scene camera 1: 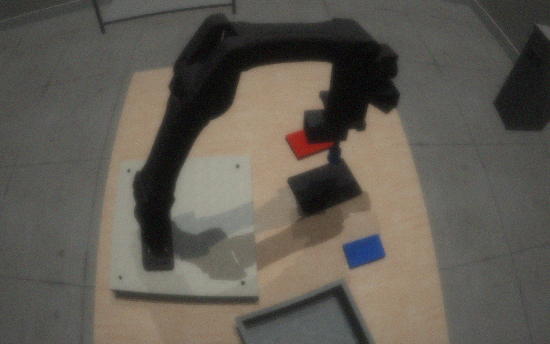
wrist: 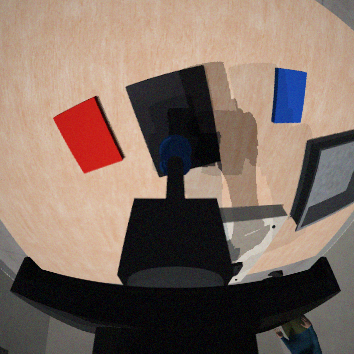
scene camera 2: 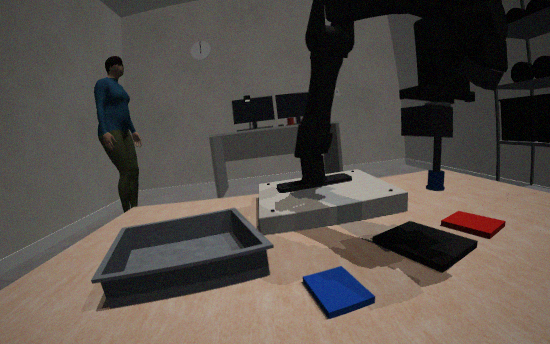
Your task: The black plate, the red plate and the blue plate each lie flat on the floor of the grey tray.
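On the table rest a blue plate (scene camera 2: 337,292), a red plate (scene camera 2: 486,227) and a grey tray (scene camera 2: 160,260). Visible as well: the blue plate (scene camera 1: 362,251), the blue plate (wrist: 289,85) and the red plate (wrist: 84,128). A black plate (scene camera 2: 437,249) is present; further views show the black plate (scene camera 1: 320,188) and the black plate (wrist: 178,102). My suction cup (scene camera 2: 435,182) carries nothing. My suction cup is 9 cm from the middle of the black plate, above it.
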